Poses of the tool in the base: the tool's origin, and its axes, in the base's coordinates. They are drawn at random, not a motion.
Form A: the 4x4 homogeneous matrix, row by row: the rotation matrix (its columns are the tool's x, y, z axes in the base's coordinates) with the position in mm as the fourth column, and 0 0 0 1 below. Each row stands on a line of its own.
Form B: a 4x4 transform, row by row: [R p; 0 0 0 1], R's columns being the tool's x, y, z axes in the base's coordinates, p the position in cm. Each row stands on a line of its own. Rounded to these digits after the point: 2 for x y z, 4 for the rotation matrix.
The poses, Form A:
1:
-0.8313, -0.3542, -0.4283, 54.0
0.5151, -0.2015, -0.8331, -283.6
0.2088, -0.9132, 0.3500, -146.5
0, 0, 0, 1
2:
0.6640, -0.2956, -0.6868, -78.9
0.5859, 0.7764, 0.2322, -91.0
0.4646, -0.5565, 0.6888, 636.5
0, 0, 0, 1
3:
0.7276, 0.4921, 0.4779, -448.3
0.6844, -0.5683, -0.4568, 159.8
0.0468, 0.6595, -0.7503, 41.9
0, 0, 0, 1
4:
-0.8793, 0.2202, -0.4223, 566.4
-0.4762, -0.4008, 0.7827, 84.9
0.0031, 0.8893, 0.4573, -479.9
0, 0, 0, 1
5:
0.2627, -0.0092, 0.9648, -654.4
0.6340, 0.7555, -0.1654, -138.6
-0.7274, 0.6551, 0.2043, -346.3
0, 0, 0, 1
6:
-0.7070, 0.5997, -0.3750, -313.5
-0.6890, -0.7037, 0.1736, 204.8
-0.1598, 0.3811, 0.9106, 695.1
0, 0, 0, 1
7:
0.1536, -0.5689, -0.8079, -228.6
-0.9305, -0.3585, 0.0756, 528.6
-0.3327, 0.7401, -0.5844, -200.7
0, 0, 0, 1
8:
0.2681, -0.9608, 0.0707, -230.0
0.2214, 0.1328, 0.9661, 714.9
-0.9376, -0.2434, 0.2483, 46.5
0, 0, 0, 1
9:
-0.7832, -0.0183, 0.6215, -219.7
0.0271, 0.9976, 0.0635, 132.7
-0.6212, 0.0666, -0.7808, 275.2
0, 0, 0, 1
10:
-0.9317, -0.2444, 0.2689, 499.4
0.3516, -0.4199, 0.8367, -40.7
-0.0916, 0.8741, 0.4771, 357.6
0, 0, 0, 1
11:
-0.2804, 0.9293, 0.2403, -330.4
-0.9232, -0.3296, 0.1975, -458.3
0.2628, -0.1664, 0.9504, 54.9
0, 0, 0, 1
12:
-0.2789, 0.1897, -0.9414, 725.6
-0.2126, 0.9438, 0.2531, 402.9
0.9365, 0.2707, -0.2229, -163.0
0, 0, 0, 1
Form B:
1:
-0.8313, -0.3542, -0.4283, 5.40
0.5151, -0.2015, -0.8331, -28.36
0.2088, -0.9132, 0.3500, -14.65
0, 0, 0, 1

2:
0.6640, -0.2956, -0.6868, -7.89
0.5859, 0.7764, 0.2322, -9.10
0.4646, -0.5565, 0.6888, 63.65
0, 0, 0, 1

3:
0.7276, 0.4921, 0.4779, -44.83
0.6844, -0.5683, -0.4568, 15.98
0.0468, 0.6595, -0.7503, 4.19
0, 0, 0, 1

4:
-0.8793, 0.2202, -0.4223, 56.64
-0.4762, -0.4008, 0.7827, 8.49
0.0031, 0.8893, 0.4573, -47.99
0, 0, 0, 1

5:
0.2627, -0.0092, 0.9648, -65.44
0.6340, 0.7555, -0.1654, -13.86
-0.7274, 0.6551, 0.2043, -34.63
0, 0, 0, 1

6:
-0.7070, 0.5997, -0.3750, -31.35
-0.6890, -0.7037, 0.1736, 20.48
-0.1598, 0.3811, 0.9106, 69.51
0, 0, 0, 1

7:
0.1536, -0.5689, -0.8079, -22.86
-0.9305, -0.3585, 0.0756, 52.86
-0.3327, 0.7401, -0.5844, -20.07
0, 0, 0, 1

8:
0.2681, -0.9608, 0.0707, -23.00
0.2214, 0.1328, 0.9661, 71.49
-0.9376, -0.2434, 0.2483, 4.65
0, 0, 0, 1

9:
-0.7832, -0.0183, 0.6215, -21.97
0.0271, 0.9976, 0.0635, 13.27
-0.6212, 0.0666, -0.7808, 27.52
0, 0, 0, 1

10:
-0.9317, -0.2444, 0.2689, 49.94
0.3516, -0.4199, 0.8367, -4.07
-0.0916, 0.8741, 0.4771, 35.76
0, 0, 0, 1

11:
-0.2804, 0.9293, 0.2403, -33.04
-0.9232, -0.3296, 0.1975, -45.83
0.2628, -0.1664, 0.9504, 5.49
0, 0, 0, 1

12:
-0.2789, 0.1897, -0.9414, 72.56
-0.2126, 0.9438, 0.2531, 40.29
0.9365, 0.2707, -0.2229, -16.30
0, 0, 0, 1

